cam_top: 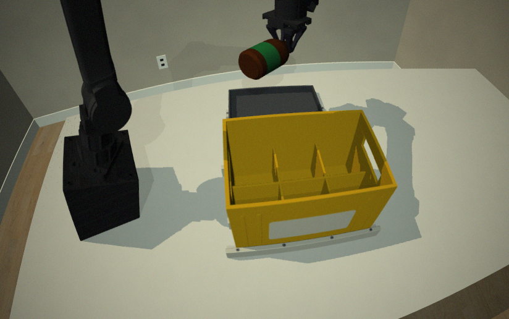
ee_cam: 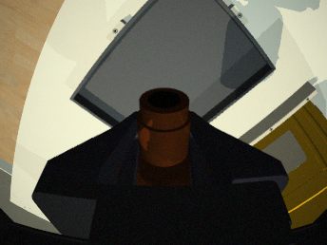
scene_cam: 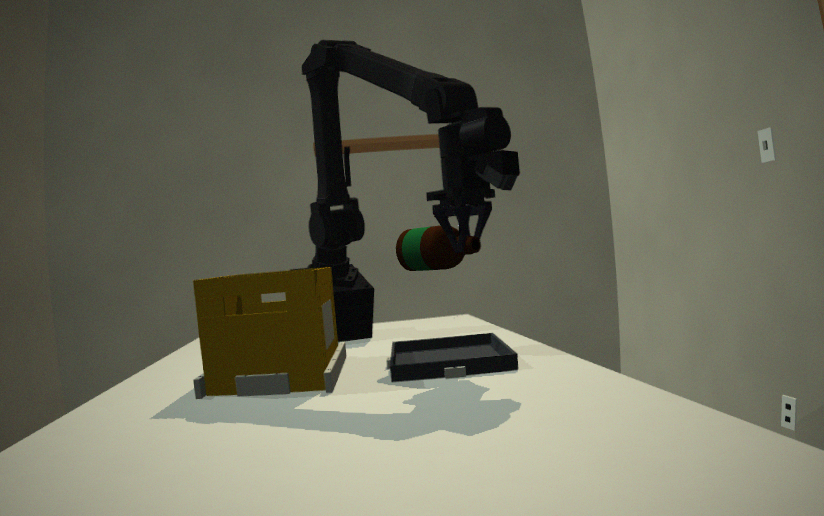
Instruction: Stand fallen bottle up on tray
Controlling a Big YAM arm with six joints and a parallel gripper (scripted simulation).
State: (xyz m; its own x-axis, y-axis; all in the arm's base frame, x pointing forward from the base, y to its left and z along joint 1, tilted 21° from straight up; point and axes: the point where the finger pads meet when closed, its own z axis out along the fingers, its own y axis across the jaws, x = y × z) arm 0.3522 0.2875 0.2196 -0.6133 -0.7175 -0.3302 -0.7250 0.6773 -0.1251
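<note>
The bottle lies 40 mm to the right of my hand and 30 mm behind it. From my hand the other things lie so: tray 180 mm below, 40 mm to the right, 20 mm behind; yellow crate 320 mm to the right, 110 mm below, 30 mm ahead.
</note>
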